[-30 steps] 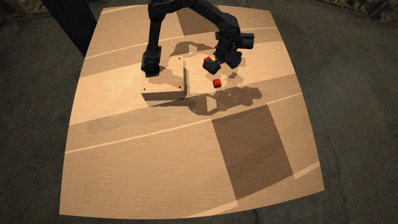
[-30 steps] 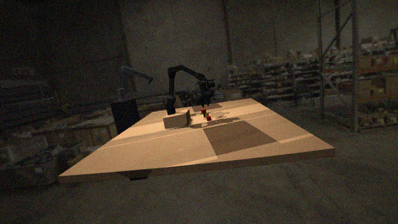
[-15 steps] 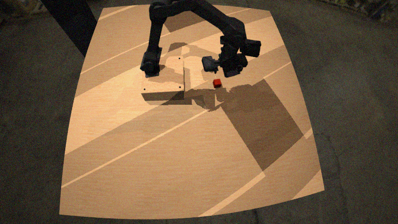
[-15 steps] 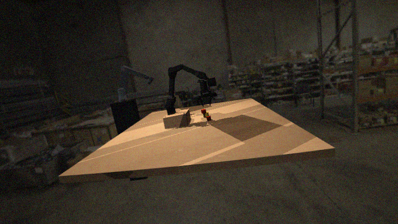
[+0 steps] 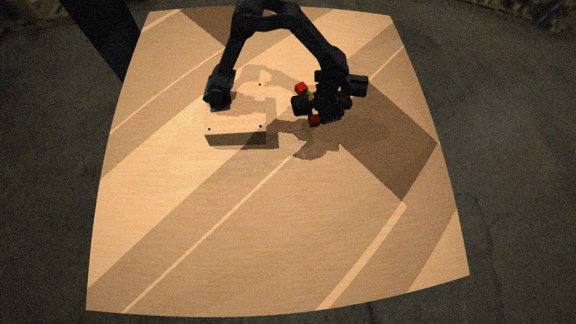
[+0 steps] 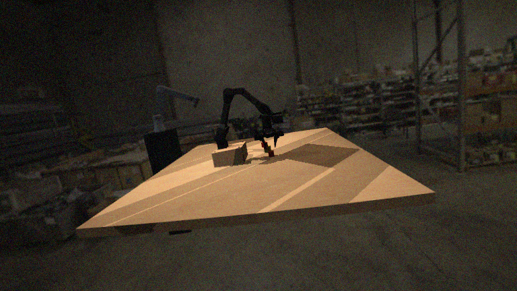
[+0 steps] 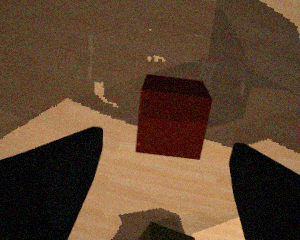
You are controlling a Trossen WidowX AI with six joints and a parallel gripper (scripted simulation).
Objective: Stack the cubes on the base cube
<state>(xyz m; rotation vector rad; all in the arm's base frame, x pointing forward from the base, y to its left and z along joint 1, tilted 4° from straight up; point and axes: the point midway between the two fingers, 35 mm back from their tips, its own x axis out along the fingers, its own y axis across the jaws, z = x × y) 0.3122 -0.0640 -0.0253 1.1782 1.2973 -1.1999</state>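
My gripper tip is now 120 mm to the right of the yellow cube, 30 mm above it and 20 mm past it.
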